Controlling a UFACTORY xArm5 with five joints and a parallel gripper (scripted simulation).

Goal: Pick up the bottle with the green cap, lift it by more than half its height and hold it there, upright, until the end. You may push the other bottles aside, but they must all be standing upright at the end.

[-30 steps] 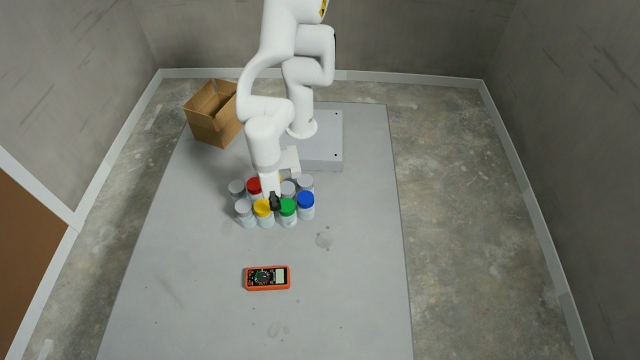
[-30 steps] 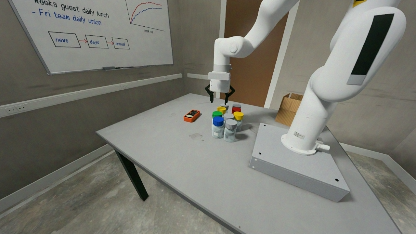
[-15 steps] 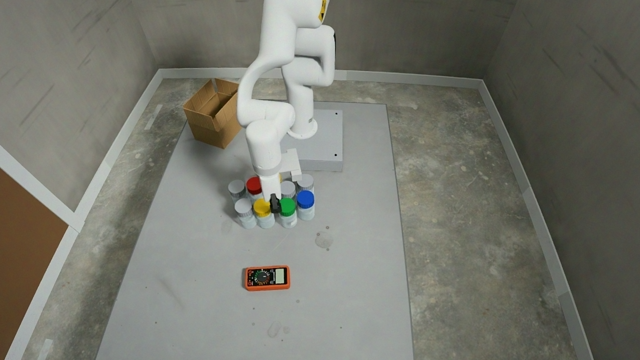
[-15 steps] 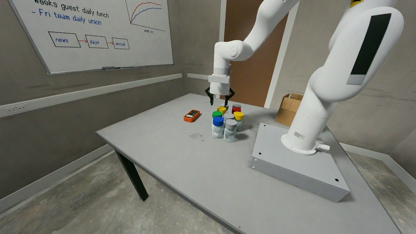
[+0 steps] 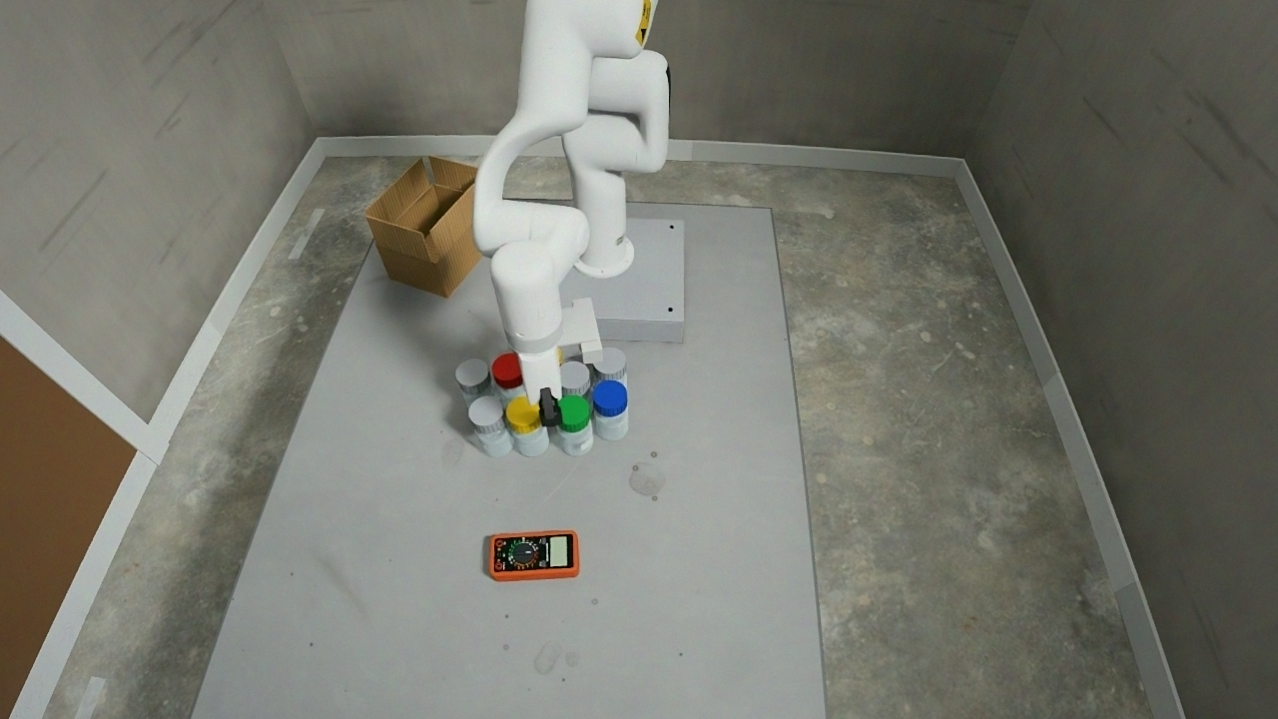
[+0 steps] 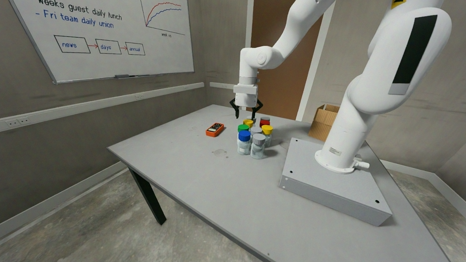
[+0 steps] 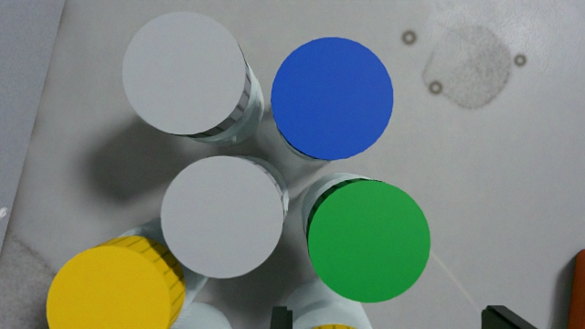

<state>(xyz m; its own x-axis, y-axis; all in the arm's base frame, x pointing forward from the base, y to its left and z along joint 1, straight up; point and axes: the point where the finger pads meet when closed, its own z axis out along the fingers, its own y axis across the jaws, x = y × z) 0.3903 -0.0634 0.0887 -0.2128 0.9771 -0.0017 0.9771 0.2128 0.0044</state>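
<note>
Right now my hand is 10 cm above the green-capped bottle, 3 cm to the right of it and 1 cm past it. The rest, counted from my hand: orange multimeter 20 cm ahead, 13 cm below, 2 cm to the right; then red-capped bottle 10 cm below, 9 cm behind, 8 cm to the right; then blue-capped bottle 10 cm below, 9 cm to the left, 4 cm behind.
</note>
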